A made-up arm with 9 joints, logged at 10 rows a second.
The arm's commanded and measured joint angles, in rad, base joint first. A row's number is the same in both.
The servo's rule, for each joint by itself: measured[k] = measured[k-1] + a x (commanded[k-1-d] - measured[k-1]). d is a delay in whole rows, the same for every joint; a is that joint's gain. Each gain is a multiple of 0.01, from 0.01 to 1. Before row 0 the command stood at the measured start. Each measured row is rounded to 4 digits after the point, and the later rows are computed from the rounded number. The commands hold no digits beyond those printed.
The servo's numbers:
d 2
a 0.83 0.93 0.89 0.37 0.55 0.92 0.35 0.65 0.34
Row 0, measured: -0.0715, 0.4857, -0.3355, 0.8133, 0.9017, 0.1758, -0.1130, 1.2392, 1.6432
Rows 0 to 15, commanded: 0.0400, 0.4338, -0.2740, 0.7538, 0.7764, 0.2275, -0.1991, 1.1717, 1.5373; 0.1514, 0.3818, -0.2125, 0.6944, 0.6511, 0.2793, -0.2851, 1.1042, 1.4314; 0.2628, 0.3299, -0.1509, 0.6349, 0.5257, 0.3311, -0.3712, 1.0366, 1.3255; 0.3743, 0.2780, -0.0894, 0.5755, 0.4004, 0.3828, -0.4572, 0.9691, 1.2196; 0.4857, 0.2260, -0.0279, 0.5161, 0.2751, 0.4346, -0.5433, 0.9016, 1.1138; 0.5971, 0.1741, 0.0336, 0.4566, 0.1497, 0.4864, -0.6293, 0.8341, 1.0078; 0.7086, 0.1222, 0.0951, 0.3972, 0.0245, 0.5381, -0.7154, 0.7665, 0.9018; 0.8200, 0.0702, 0.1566, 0.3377, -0.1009, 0.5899, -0.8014, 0.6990, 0.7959; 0.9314, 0.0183, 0.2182, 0.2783, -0.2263, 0.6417, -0.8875, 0.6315, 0.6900; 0.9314, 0.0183, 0.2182, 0.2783, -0.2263, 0.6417, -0.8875, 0.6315, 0.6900; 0.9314, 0.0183, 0.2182, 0.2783, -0.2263, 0.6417, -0.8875, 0.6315, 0.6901; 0.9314, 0.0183, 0.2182, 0.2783, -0.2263, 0.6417, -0.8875, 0.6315, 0.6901; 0.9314, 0.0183, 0.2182, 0.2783, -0.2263, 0.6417, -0.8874, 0.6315, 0.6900; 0.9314, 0.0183, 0.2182, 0.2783, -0.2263, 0.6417, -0.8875, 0.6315, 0.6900; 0.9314, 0.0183, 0.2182, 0.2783, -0.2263, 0.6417, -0.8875, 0.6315, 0.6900; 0.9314, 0.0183, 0.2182, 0.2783, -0.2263, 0.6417, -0.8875, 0.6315, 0.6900
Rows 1 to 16, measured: -0.0715, 0.4857, -0.3355, 0.8133, 0.9017, 0.1758, -0.1130, 1.2392, 1.6432; -0.0715, 0.4857, -0.3355, 0.8133, 0.9017, 0.1758, -0.1130, 1.2392, 1.6432; 0.0210, 0.4374, -0.2808, 0.7913, 0.8328, 0.2234, -0.1431, 1.1953, 1.6072; 0.1292, 0.3857, -0.2200, 0.7554, 0.7329, 0.2748, -0.1928, 1.1361, 1.5474; 0.2401, 0.3338, -0.1585, 0.7108, 0.6189, 0.3266, -0.2552, 1.0714, 1.4720; 0.3515, 0.2819, -0.0970, 0.6607, 0.4987, 0.3783, -0.3259, 1.0049, 1.3862; 0.4629, 0.2299, -0.0355, 0.6072, 0.3757, 0.4301, -0.4020, 0.9378, 1.2936; 0.5743, 0.1780, 0.0260, 0.5515, 0.2514, 0.4819, -0.4816, 0.8704, 1.1964; 0.6858, 0.1261, 0.0875, 0.4944, 0.1266, 0.5336, -0.5634, 0.8029, 1.0962; 0.7972, 0.0741, 0.1490, 0.4364, 0.0015, 0.5854, -0.6467, 0.7354, 0.9941; 0.9086, 0.0222, 0.2106, 0.3779, -0.1238, 0.6372, -0.7310, 0.6679, 0.8907; 0.9275, 0.0186, 0.2174, 0.3410, -0.1802, 0.6413, -0.7858, 0.6442, 0.8225; 0.9307, 0.0183, 0.2181, 0.3178, -0.2056, 0.6417, -0.8214, 0.6359, 0.7775; 0.9313, 0.0183, 0.2182, 0.3032, -0.2170, 0.6417, -0.8445, 0.6330, 0.7478; 0.9314, 0.0183, 0.2182, 0.2940, -0.2221, 0.6417, -0.8595, 0.6320, 0.7281; 0.9314, 0.0183, 0.2182, 0.2882, -0.2244, 0.6417, -0.8693, 0.6317, 0.7151
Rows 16 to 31, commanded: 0.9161, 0.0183, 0.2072, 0.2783, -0.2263, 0.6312, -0.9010, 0.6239, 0.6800; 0.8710, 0.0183, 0.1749, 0.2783, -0.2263, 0.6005, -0.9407, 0.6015, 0.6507; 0.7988, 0.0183, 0.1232, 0.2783, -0.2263, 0.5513, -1.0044, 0.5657, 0.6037; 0.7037, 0.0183, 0.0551, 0.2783, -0.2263, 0.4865, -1.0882, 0.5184, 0.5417; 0.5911, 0.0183, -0.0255, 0.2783, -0.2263, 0.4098, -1.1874, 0.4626, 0.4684; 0.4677, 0.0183, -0.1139, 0.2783, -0.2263, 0.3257, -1.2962, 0.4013, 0.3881; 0.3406, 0.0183, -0.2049, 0.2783, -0.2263, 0.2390, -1.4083, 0.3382, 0.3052; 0.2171, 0.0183, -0.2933, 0.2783, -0.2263, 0.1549, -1.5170, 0.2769, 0.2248; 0.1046, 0.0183, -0.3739, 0.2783, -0.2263, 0.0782, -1.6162, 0.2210, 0.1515; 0.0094, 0.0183, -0.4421, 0.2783, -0.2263, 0.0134, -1.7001, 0.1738, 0.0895; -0.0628, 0.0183, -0.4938, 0.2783, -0.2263, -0.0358, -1.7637, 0.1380, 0.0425; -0.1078, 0.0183, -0.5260, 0.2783, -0.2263, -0.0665, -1.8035, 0.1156, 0.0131; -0.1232, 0.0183, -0.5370, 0.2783, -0.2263, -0.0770, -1.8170, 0.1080, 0.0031; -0.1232, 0.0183, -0.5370, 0.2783, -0.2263, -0.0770, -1.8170, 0.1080, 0.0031; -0.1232, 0.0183, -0.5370, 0.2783, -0.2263, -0.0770, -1.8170, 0.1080, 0.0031; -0.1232, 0.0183, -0.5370, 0.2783, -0.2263, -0.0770, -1.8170, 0.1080, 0.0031
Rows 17 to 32, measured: 0.9314, 0.0183, 0.2182, 0.2845, -0.2254, 0.6417, -0.8757, 0.6316, 0.7066; 0.9314, 0.0183, 0.2182, 0.2822, -0.2259, 0.6417, -0.8798, 0.6315, 0.7010; 0.9187, 0.0183, 0.2084, 0.2808, -0.2261, 0.6320, -0.8872, 0.6266, 0.6939; 0.8791, 0.0183, 0.1786, 0.2799, -0.2262, 0.6030, -0.9059, 0.6103, 0.6792; 0.8125, 0.0183, 0.1293, 0.2793, -0.2263, 0.5554, -0.9404, 0.5813, 0.6535; 0.7222, 0.0183, 0.0633, 0.2789, -0.2263, 0.4920, -0.9921, 0.5404, 0.6155; 0.6134, 0.0183, -0.0157, 0.2787, -0.2263, 0.4164, -1.0605, 0.4898, 0.5655; 0.4925, 0.0183, -0.1031, 0.2786, -0.2263, 0.3330, -1.1430, 0.4323, 0.5052; 0.3664, 0.0183, -0.1937, 0.2785, -0.2263, 0.2465, -1.2359, 0.3711, 0.4372; 0.2425, 0.0183, -0.2823, 0.2784, -0.2263, 0.1622, -1.3343, 0.3099, 0.3650; 0.1280, 0.0183, -0.3638, 0.2784, -0.2263, 0.0849, -1.4330, 0.2521, 0.2924; 0.0296, 0.0183, -0.4335, 0.2784, -0.2263, 0.0191, -1.5265, 0.2012, 0.2234; -0.0471, 0.0183, -0.4872, 0.2784, -0.2263, -0.0314, -1.6095, 0.1601, 0.1619; -0.0975, 0.0183, -0.5217, 0.2784, -0.2263, -0.0637, -1.6774, 0.1312, 0.1113; -0.1188, 0.0183, -0.5353, 0.2784, -0.2263, -0.0759, -1.7263, 0.1161, 0.0745; -0.1225, 0.0183, -0.5368, 0.2784, -0.2263, -0.0769, -1.7580, 0.1108, 0.0502
